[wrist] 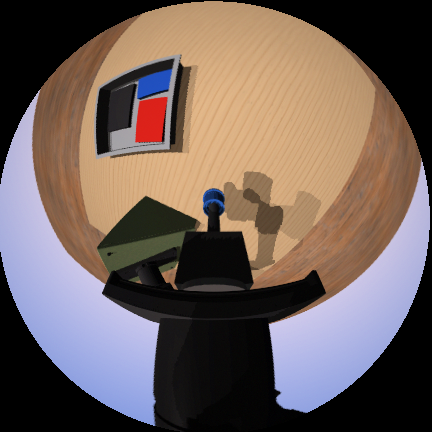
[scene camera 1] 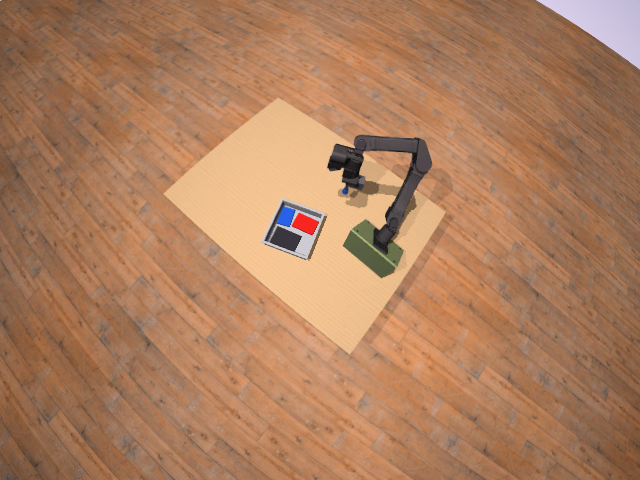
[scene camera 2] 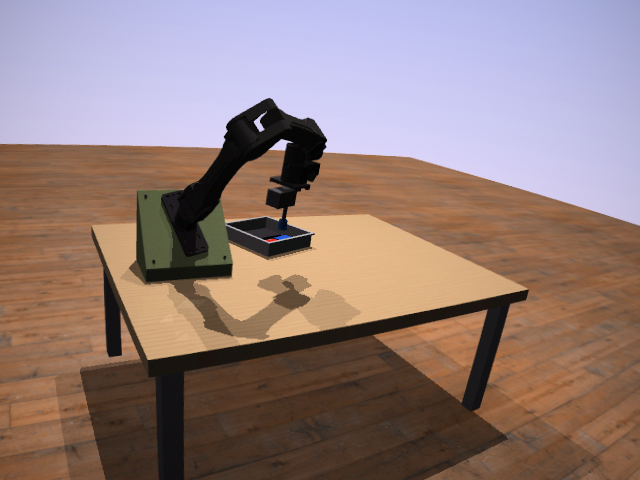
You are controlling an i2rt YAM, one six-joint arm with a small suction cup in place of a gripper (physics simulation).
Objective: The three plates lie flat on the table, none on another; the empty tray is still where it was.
My suction cup (scene camera 2: 283, 197) holds nothing. The cup is 25 cm from the middle of a red plate (wrist: 150, 123). A black plate (wrist: 120, 104) sits on a grey tray (scene camera 2: 300, 238).
The grey tray is seen too in the wrist view (wrist: 122, 140) and in scene camera 1 (scene camera 1: 304, 246). My suction cup is seen too in the wrist view (wrist: 212, 194).
